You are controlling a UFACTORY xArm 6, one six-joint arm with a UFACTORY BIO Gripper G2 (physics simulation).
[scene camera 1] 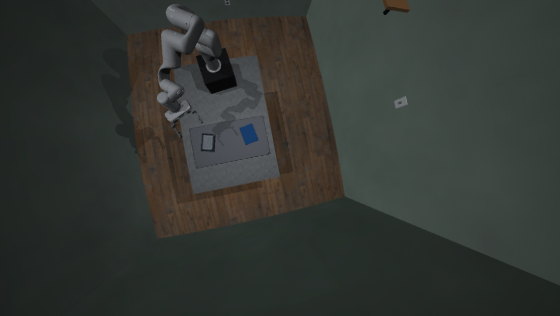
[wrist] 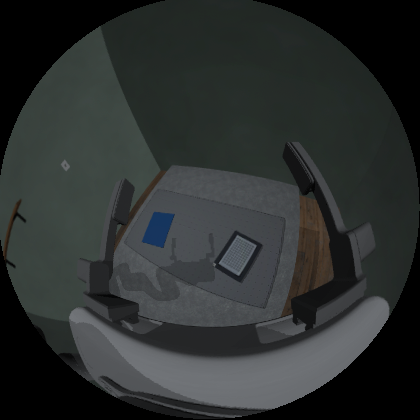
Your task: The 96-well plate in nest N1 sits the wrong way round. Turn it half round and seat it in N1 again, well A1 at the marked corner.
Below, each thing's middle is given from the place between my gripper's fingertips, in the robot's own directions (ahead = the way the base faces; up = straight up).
The 96-well plate (wrist: 234, 259) is 40 cm below my hand, 4 cm to the right of it and 2 cm ahead of it. The rest, counted from my hand: blue rectangle (wrist: 158, 226) (42 cm below, 34 cm to the left, 9 cm ahead).
